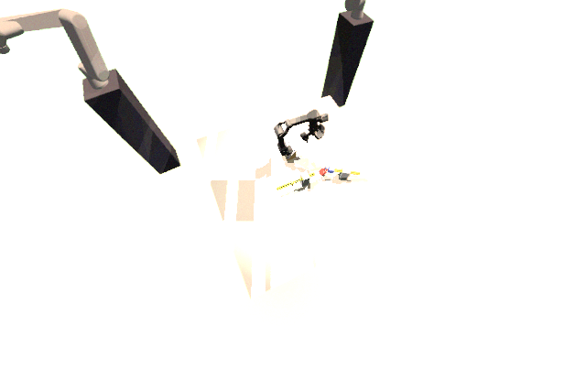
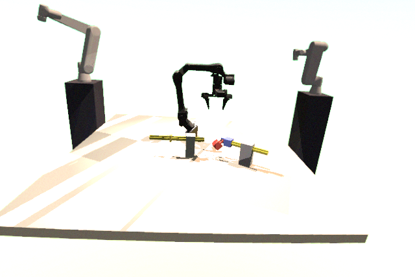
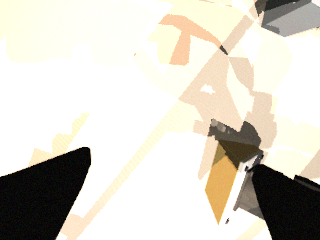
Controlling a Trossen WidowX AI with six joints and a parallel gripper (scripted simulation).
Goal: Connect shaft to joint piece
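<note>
My gripper tip is now 21 cm short of the red joint piece, 1 cm to the left of it and 14 cm above it.
</note>
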